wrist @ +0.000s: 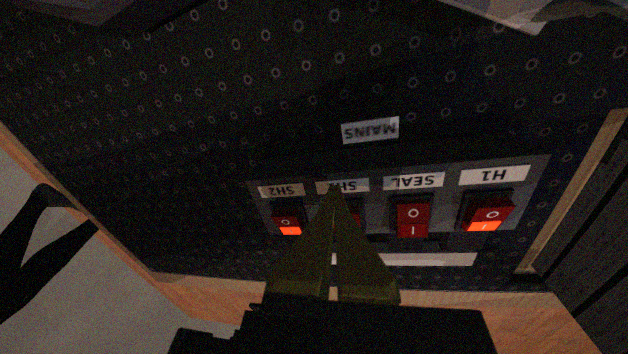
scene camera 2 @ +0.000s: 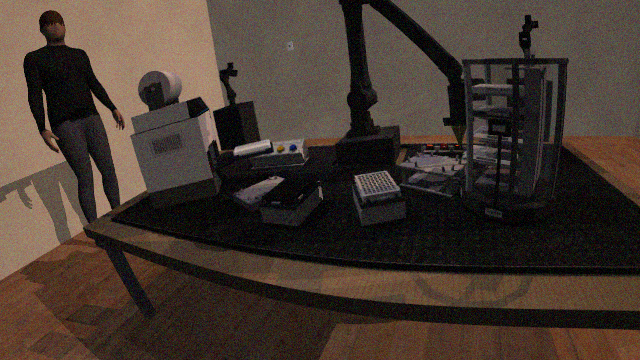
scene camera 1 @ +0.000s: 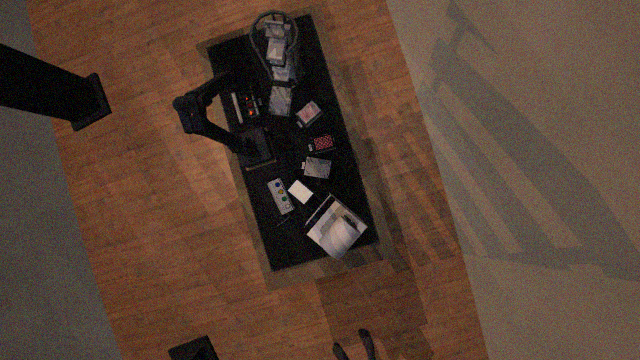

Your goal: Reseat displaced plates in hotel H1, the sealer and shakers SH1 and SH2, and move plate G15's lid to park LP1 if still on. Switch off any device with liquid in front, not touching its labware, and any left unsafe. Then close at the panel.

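Places are measured from the arm's base along level axes (x left, y ahead, z down), in centimetres.
Where they show: gripper, fingertip midpoint: [wrist: 334, 190] [scene camera 2: 460, 148] [scene camera 1: 252, 95]; arm's base, link origin: [scene camera 2: 364, 133] [scene camera 1: 251, 151].
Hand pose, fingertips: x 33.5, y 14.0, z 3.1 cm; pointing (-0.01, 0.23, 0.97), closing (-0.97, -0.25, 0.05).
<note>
Things, the pixels of their top centre, and the offset from my fingertips. "pt": a spot on its surface instead.
- SH1 switch, surface spot: [wrist: 356, 215] pt dx -1.1, dy -2.4, dz -0.3 cm
- SH2 switch, surface spot: [wrist: 287, 225] pt dx +5.0, dy -2.8, dz -0.1 cm
- H1 switch, surface spot: [wrist: 488, 218] pt dx -10.0, dy -4.5, dz -0.1 cm
- SEAL switch, surface spot: [wrist: 413, 220] pt dx -5.1, dy -3.9, dz +0.0 cm
- sealer, top centre: [scene camera 2: 161, 70] [scene camera 1: 338, 239] dx -92.6, dy +16.4, dz -40.6 cm
- box with coloured buttons, top centre: [scene camera 2: 275, 143] [scene camera 1: 278, 197] dx -66.8, dy -9.6, dz -3.4 cm
- white plate, top centre: [scene camera 2: 251, 145] [scene camera 1: 300, 192] dx -69.1, dy +4.7, dz -7.1 cm
- grey plate, top centre: [scene camera 2: 263, 185] [scene camera 1: 317, 167] dx -59.4, dy +19.8, dz +1.5 cm
My gripper [wrist: 334, 190] [scene camera 2: 458, 142] is shut and empty, its fingertips over the SH1 label; the fingers hide most of the SH1 switch [wrist: 356, 215]. In the wrist view the SH2 switch [wrist: 287, 225] and H1 switch [wrist: 488, 218] glow orange at I; the SEAL switch [wrist: 413, 220] is dark. Hotel H1 [scene camera 1: 253, 42] [scene camera 2: 468, 130] holds several stacked plates; their seating is unclear. The sealer [scene camera 2: 172, 162] [scene camera 1: 317, 234] appears to be the white machine with a roll. Two shaker-like blocks [scene camera 2: 382, 212] [scene camera 2: 289, 214] carry labware; their labels are unreadable. G15 and LP1 cannot be identified.
A box with coloured buttons [scene camera 1: 280, 196] [scene camera 2: 280, 159] stands near a white plate [scene camera 1: 300, 192]. A clear-topped stand [scene camera 1: 280, 101] [scene camera 2: 432, 166] is beside the hotel. A grey plate [scene camera 1: 317, 167] [scene camera 2: 257, 191] lies near the shakers. A person [scene camera 2: 65, 90] stands beyond the table.
</note>
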